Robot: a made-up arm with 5 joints. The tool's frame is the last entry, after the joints. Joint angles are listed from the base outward. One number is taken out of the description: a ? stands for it. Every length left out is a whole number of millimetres.
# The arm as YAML. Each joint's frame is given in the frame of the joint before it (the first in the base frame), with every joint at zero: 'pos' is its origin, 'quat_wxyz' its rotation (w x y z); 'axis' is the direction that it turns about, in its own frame. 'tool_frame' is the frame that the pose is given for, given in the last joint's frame.
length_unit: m
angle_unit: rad
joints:
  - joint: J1
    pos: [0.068, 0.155, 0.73]
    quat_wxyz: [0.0, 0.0, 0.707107, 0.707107]
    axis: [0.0, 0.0, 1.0]
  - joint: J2
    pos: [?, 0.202, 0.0]
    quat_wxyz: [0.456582, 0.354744, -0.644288, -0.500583]
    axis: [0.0, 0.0, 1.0]
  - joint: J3
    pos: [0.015, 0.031, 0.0]
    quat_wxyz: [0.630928, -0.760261, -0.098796, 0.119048]
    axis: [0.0, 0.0, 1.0]
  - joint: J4
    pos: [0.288, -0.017, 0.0]
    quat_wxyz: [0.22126, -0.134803, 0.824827, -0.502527]
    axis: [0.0, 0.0, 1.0]
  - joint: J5
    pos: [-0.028, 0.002, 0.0]
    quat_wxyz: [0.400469, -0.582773, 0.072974, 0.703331]
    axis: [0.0, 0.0, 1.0]
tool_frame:
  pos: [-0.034, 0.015, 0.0]
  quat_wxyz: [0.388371, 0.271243, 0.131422, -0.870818]
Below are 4 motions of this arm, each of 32 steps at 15 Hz.
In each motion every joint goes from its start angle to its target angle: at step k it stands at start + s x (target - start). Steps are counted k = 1, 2, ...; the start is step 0. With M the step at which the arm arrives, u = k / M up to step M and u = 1 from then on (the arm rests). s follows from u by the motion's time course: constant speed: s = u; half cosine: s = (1 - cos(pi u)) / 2; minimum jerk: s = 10 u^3 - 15 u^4 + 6 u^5.
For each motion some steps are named. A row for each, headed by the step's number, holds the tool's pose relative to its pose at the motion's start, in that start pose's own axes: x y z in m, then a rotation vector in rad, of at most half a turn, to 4 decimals.
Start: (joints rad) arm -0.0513 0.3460 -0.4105 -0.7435 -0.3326
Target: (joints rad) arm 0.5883 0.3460 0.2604 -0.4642 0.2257
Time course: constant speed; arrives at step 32
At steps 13, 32:
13: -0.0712 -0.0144 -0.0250 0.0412 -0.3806 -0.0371
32: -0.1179 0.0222 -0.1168 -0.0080 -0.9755 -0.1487

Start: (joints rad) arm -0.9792 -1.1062 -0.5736 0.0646 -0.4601
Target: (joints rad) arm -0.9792 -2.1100 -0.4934 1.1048 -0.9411
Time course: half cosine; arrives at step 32
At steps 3, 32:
3: -0.0022 0.0048 0.0027 0.0045 0.0029 -0.0065
32: -0.0035 0.2664 0.0362 0.2090 0.1771 -0.3491

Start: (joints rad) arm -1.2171 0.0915 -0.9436 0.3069 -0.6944
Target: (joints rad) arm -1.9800 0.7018 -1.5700 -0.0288 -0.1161
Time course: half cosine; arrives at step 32
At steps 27, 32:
27: 0.2474 0.0123 -0.3154 0.2760 0.6712 1.1077
32: 0.2502 0.0271 -0.3390 0.3063 0.6770 1.1889

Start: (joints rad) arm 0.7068 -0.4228 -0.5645 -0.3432 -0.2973
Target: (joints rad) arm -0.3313 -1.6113 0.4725 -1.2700 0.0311
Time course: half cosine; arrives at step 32
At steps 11, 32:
11: -0.0924 0.0932 0.0635 -0.4681 0.1074 -0.3068
32: -0.3516 0.3497 0.0797 -1.6566 -0.4258 -0.8181

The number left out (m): 0.122
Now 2 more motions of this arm.
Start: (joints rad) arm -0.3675 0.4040 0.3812 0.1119 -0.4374
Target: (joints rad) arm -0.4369 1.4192 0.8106 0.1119 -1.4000
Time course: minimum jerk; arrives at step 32
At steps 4, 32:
4: -0.0021 -0.0040 -0.0039 0.0245 -0.0016 -0.0173
32: -0.1594 -0.0424 -0.2567 1.4568 0.2531 -1.2384

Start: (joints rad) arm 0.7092 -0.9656 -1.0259 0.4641 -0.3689
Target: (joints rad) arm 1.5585 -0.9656 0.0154 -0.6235 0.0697
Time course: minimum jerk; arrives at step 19
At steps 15, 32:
15: -0.1545 0.2224 -0.2480 -0.3828 -0.9816 -1.6945
32: -0.1331 0.2356 -0.2656 -0.3241 -1.0056 -1.8362

